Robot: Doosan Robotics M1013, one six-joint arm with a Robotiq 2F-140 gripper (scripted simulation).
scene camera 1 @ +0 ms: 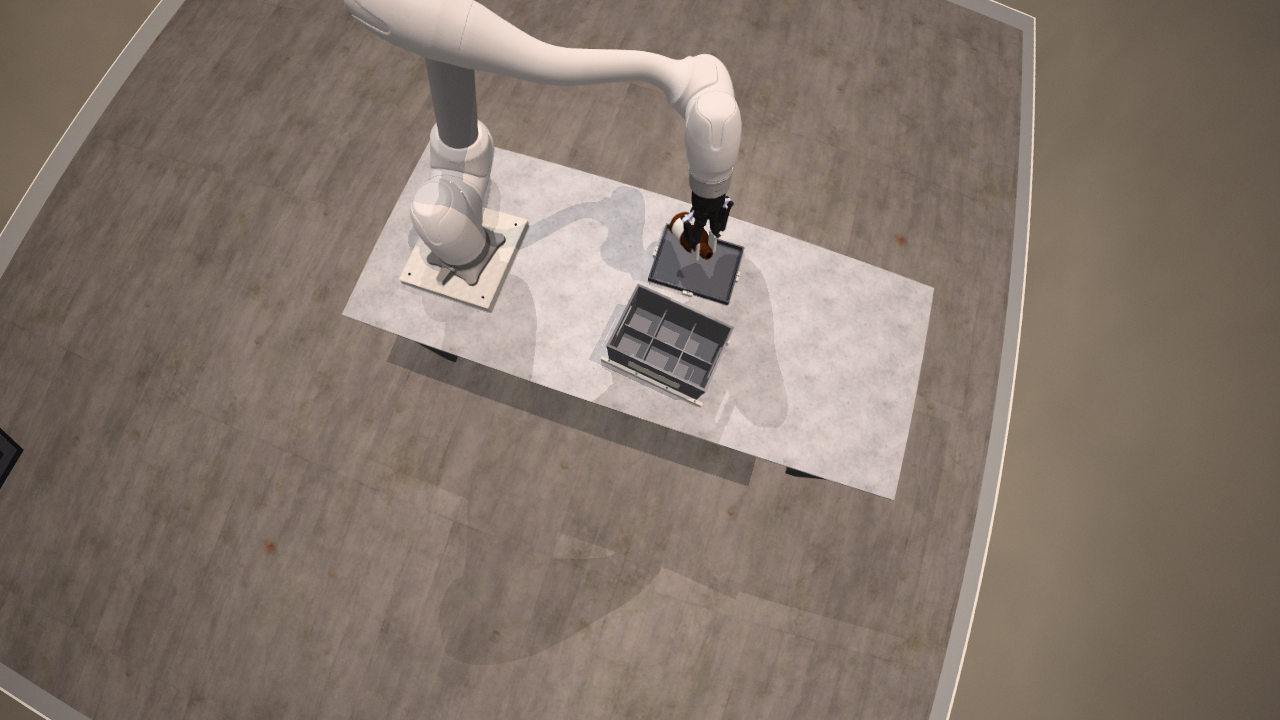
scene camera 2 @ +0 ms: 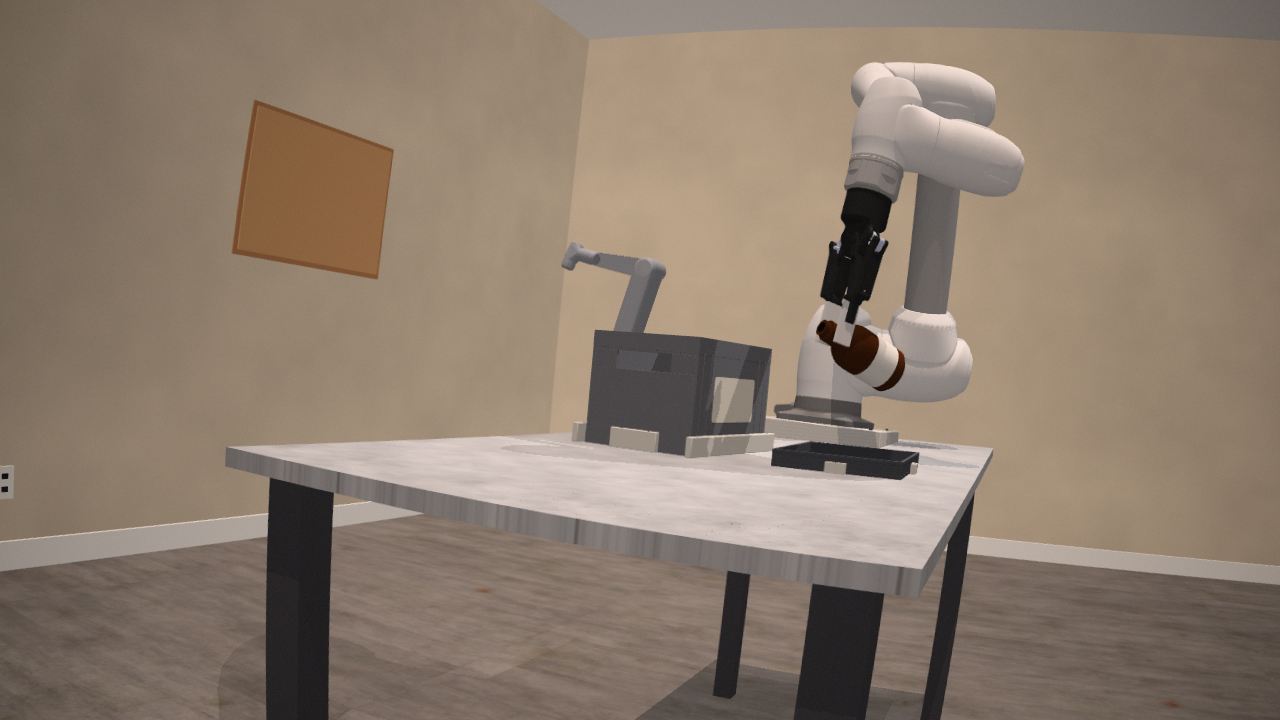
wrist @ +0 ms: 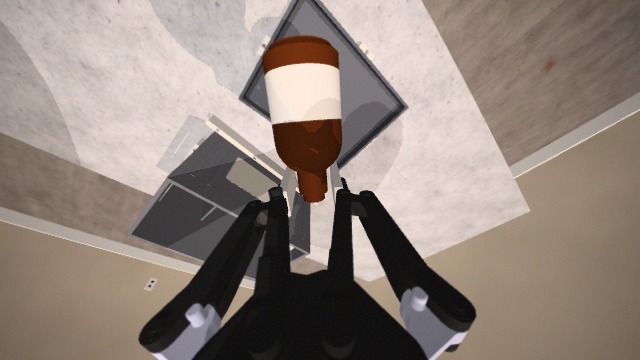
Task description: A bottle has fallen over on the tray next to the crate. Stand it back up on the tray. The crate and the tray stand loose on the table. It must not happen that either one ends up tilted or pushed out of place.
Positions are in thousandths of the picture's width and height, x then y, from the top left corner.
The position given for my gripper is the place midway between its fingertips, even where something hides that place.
Note:
In view: my gripper (scene camera 2: 650, 477), a dark tray (scene camera 1: 560, 384), a brown bottle (scene camera 2: 680, 498) and a grey crate (scene camera 2: 532, 537).
The dark tray also shows in scene camera 2 (scene camera 2: 676, 642). The brown bottle shows as well in the wrist view (wrist: 473, 215). The grey crate is seen too in scene camera 1 (scene camera 1: 493, 473) and in the wrist view (wrist: 346, 488).

